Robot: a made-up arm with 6 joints. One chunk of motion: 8 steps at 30 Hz.
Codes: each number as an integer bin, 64 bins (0 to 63) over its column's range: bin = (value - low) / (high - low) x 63, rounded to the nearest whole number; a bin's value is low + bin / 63 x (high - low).
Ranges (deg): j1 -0.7..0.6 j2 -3.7..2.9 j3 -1.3..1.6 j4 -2..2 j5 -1.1..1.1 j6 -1.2..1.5
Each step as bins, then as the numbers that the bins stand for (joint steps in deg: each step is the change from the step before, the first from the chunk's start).
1 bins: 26 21 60 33 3 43
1 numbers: -0.163 -1.500 1.462 0.095 -0.995 0.643
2 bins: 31 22 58 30 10 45
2 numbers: -0.060 -1.395 1.370 -0.095 -0.751 0.729
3 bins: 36 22 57 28 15 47
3 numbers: 0.043 -1.395 1.324 -0.222 -0.576 0.814
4 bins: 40 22 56 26 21 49
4 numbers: 0.125 -1.395 1.278 -0.349 -0.367 0.900
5 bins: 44 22 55 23 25 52
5 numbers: 0.208 -1.395 1.232 -0.540 -0.227 1.029
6 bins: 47 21 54 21 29 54
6 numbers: 0.270 -1.500 1.186 -0.667 -0.087 1.114
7 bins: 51 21 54 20 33 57
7 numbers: 0.352 -1.500 1.186 -0.730 0.052 1.243
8 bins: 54 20 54 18 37 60
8 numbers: 0.414 -1.605 1.186 -0.857 0.192 1.371
